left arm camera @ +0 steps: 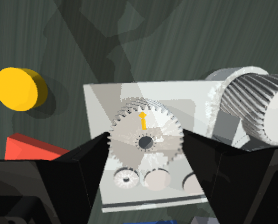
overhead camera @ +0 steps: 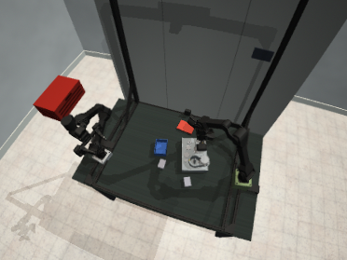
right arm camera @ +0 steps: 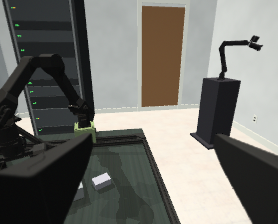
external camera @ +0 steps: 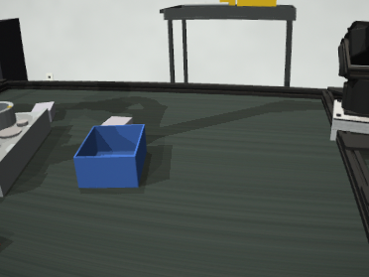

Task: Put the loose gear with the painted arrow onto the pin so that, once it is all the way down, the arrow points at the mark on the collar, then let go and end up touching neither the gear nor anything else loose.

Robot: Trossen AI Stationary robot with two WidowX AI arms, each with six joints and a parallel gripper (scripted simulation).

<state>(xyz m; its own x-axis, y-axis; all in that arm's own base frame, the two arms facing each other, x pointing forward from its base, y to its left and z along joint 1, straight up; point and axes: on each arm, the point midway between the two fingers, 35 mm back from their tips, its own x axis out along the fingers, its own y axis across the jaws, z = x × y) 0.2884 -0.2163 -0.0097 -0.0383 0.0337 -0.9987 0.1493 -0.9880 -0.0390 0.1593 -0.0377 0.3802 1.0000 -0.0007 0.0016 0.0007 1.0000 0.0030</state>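
The yellow mark is 14 cm ahead of my left hand, 5 cm to the right of it and 3 cm below it. Round my left hand: red block (15 cm behind, 12 cm to the right, 9 cm below); yellow disc (15 cm behind, 9 cm below, 2 cm to the left); fixed gear (12 cm ahead, 5 cm below, 4 cm to the left).
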